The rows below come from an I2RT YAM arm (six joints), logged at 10 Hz.
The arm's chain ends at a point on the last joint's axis. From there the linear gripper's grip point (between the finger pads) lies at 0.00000 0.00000 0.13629 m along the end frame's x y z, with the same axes.
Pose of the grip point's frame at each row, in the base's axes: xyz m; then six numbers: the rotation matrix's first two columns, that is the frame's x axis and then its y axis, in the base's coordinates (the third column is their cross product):
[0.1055, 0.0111, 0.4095, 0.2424, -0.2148, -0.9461, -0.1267, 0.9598, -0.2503]
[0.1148, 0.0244, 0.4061, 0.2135, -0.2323, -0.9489, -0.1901, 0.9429, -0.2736]
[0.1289, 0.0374, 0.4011, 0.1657, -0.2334, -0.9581, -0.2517, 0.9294, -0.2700]
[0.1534, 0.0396, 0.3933, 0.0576, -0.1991, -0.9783, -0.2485, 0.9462, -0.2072]
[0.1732, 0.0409, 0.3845, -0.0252, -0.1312, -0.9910, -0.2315, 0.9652, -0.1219]
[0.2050, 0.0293, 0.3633, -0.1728, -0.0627, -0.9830, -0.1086, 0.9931, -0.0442]
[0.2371, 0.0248, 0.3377, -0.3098, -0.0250, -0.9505, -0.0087, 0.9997, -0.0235]
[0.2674, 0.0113, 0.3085, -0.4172, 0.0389, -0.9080, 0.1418, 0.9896, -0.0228]
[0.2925, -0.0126, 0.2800, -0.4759, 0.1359, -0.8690, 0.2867, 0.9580, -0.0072]
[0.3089, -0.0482, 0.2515, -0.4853, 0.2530, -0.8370, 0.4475, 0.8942, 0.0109]
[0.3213, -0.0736, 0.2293, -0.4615, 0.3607, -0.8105, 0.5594, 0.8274, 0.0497]
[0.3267, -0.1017, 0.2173, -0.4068, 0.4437, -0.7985, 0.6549, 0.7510, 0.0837]
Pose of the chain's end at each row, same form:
[-0.0256, -0.0135, 0.3815, 0.2424, -0.2148, -0.9461, -0.1267, 0.9598, -0.2503]
[-0.0158, -0.0081, 0.3847, 0.2135, -0.2323, -0.9489, -0.1901, 0.9429, -0.2736]
[-0.0010, -0.0016, 0.3881, 0.1657, -0.2334, -0.9581, -0.2517, 0.9294, -0.2700]
[0.0216, 0.0048, 0.3926, 0.0576, -0.1991, -0.9783, -0.2485, 0.9462, -0.2072]
[0.0407, 0.0101, 0.3920, -0.0252, -0.1312, -0.9910, -0.2315, 0.9652, -0.1219]
[0.0716, 0.0158, 0.3876, -0.1728, -0.0627, -0.9830, -0.1086, 0.9931, -0.0442]
[0.1075, 0.0247, 0.3799, -0.3098, -0.0250, -0.9505, -0.0087, 0.9997, -0.0235]
[0.1451, 0.0301, 0.3655, -0.4172, 0.0389, -0.9080, 0.1418, 0.9896, -0.0228]
[0.1792, 0.0218, 0.3474, -0.4759, 0.1359, -0.8690, 0.2867, 0.9580, -0.0072]
[0.2065, 0.0021, 0.3261, -0.4853, 0.2530, -0.8370, 0.4475, 0.8942, 0.0109]
[0.2275, -0.0149, 0.3088, -0.4615, 0.3607, -0.8105, 0.5594, 0.8274, 0.0497]
[0.2399, -0.0351, 0.2985, -0.4068, 0.4437, -0.7985, 0.6549, 0.7510, 0.0837]

